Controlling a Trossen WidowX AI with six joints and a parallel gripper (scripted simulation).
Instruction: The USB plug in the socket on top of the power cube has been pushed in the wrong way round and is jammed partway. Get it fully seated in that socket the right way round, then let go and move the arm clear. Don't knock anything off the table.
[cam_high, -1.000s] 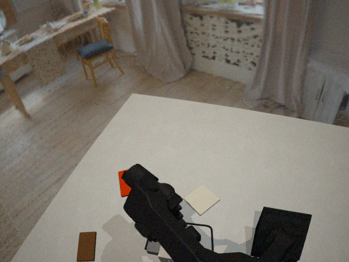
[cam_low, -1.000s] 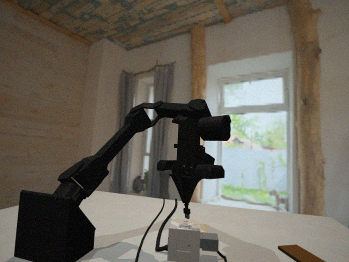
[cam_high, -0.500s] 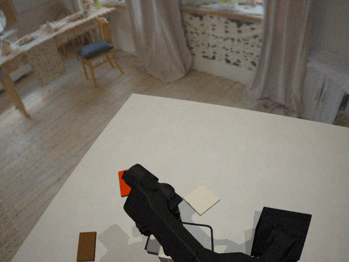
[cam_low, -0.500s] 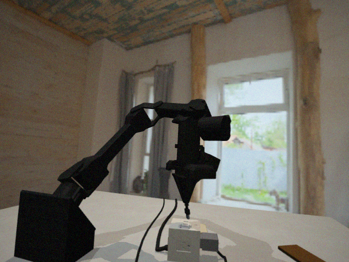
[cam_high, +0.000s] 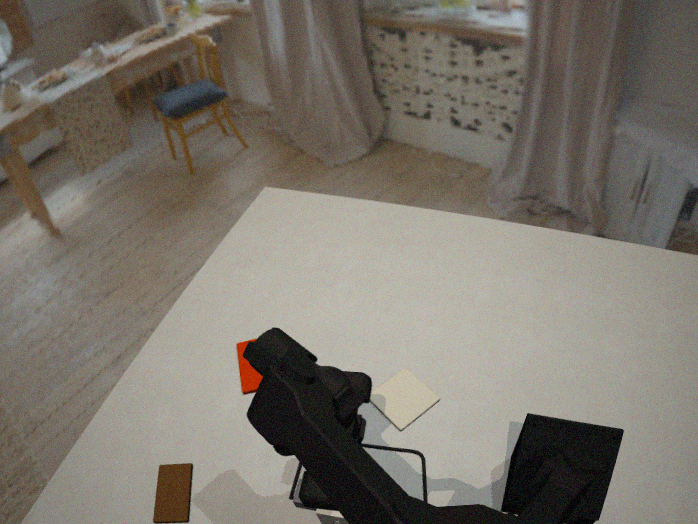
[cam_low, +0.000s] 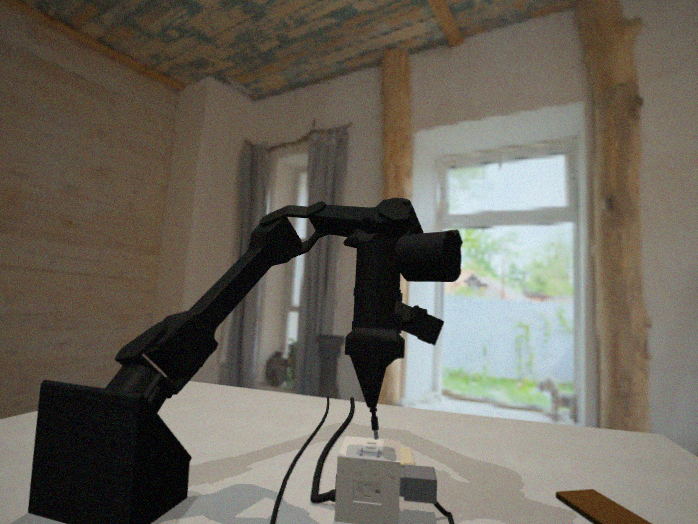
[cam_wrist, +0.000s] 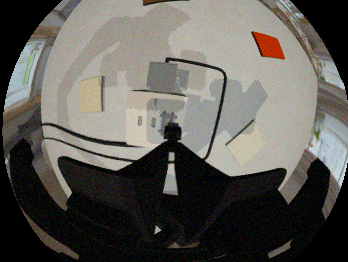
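The black USB plug lies 1 cm below my gripper tip. The rest, counted from my gripper tip: brown card 31 cm ahead, 13 cm below, 7 cm to the left; then orange card 25 cm ahead, 22 cm to the right, 13 cm below.
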